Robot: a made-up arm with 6 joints.
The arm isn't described. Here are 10 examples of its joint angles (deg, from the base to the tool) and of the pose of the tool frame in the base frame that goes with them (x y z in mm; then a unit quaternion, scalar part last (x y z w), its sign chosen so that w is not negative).
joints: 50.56 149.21 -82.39 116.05 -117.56 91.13
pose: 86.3 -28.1 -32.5 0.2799 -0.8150 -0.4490 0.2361
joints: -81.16 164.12 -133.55 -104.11 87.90 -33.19
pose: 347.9 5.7 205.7 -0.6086 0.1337 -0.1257 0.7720
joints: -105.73 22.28 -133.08 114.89 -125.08 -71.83
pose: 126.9 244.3 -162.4 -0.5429 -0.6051 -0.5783 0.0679
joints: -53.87 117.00 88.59 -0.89 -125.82 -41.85
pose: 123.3 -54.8 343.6 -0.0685 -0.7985 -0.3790 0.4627
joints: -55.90 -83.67 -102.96 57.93 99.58 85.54
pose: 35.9 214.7 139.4 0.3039 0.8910 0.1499 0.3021
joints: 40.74 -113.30 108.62 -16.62 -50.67 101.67
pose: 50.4 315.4 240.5 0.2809 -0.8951 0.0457 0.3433
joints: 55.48 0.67 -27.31 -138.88 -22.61 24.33
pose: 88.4 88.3 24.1 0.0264 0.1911 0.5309 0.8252
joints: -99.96 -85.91 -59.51 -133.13 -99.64 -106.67
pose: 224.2 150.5 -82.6 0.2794 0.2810 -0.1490 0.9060
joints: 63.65 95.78 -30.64 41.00 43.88 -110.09
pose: -2.4 56.9 -18.0 -0.5995 -0.0326 -0.7996 0.0115
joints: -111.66 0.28 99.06 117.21 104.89 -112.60
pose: 340.7 84.7 -134.3 -0.1236 0.4556 -0.8796 0.0592
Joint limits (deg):
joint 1: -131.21..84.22
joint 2: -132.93..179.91
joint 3: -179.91..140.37
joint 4: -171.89..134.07
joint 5: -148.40..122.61
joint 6: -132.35..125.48
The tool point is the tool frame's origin. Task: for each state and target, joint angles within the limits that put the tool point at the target. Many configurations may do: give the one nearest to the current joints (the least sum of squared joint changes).
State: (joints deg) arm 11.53 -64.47 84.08 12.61 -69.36 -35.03
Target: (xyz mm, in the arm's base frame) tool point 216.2 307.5 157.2
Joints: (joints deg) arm 19.61 -76.93 76.71 -0.29 -63.55 -38.67
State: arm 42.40 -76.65 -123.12 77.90 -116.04 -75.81
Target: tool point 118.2 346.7 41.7
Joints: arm 43.82 -49.99 -107.56 76.65 -115.94 -82.89
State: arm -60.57 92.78 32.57 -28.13 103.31 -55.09
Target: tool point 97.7 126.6 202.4
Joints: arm -73.90 118.57 8.71 -13.22 71.69 -51.64
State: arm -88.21 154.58 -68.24 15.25 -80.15 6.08
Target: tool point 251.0 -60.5 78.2
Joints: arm -100.20 146.85 -49.40 4.79 -55.99 13.99
